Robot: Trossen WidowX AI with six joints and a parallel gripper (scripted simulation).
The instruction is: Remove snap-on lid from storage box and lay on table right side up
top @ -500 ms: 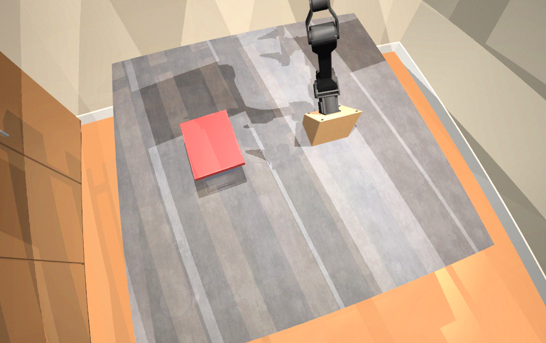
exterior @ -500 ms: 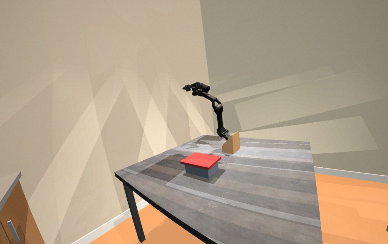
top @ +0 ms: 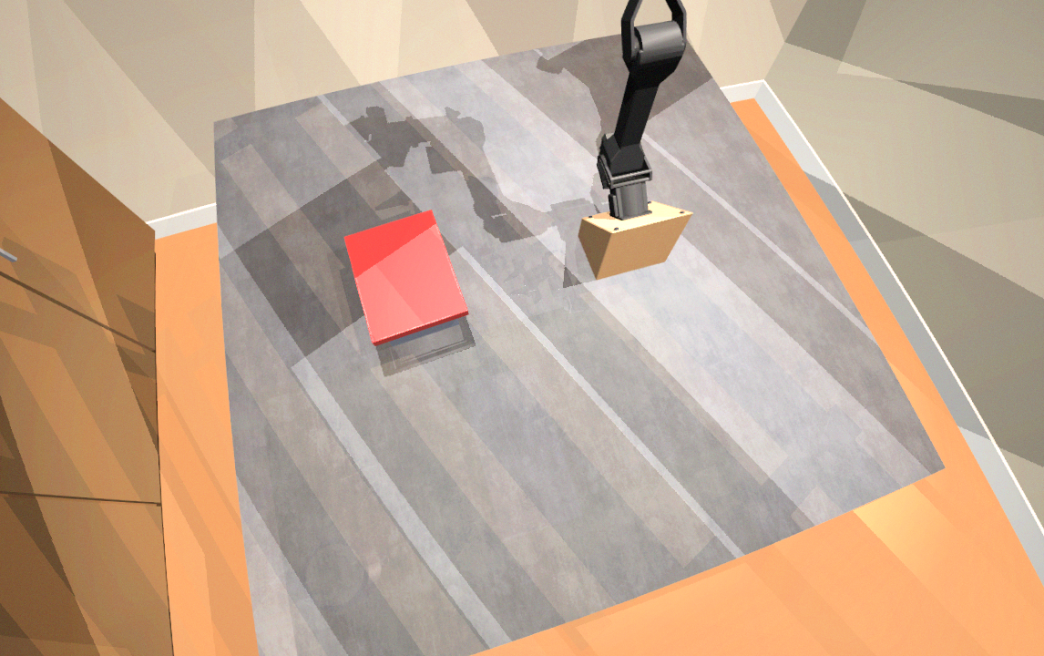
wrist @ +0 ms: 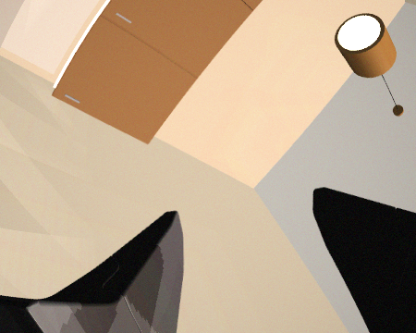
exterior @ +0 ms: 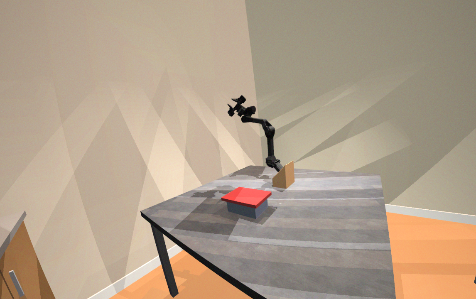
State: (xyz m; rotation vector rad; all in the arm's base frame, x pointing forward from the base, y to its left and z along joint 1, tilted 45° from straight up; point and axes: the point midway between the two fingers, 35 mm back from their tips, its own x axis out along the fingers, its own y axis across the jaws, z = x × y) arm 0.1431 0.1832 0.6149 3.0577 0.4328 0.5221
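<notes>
Right now my gripper tip is 28 cm short of the red lid, 29 cm to the right of it and 60 cm above it. The rest, counted from my gripper tip: storage box: 28 cm ahead, 29 cm to the left, 65 cm below.
</notes>
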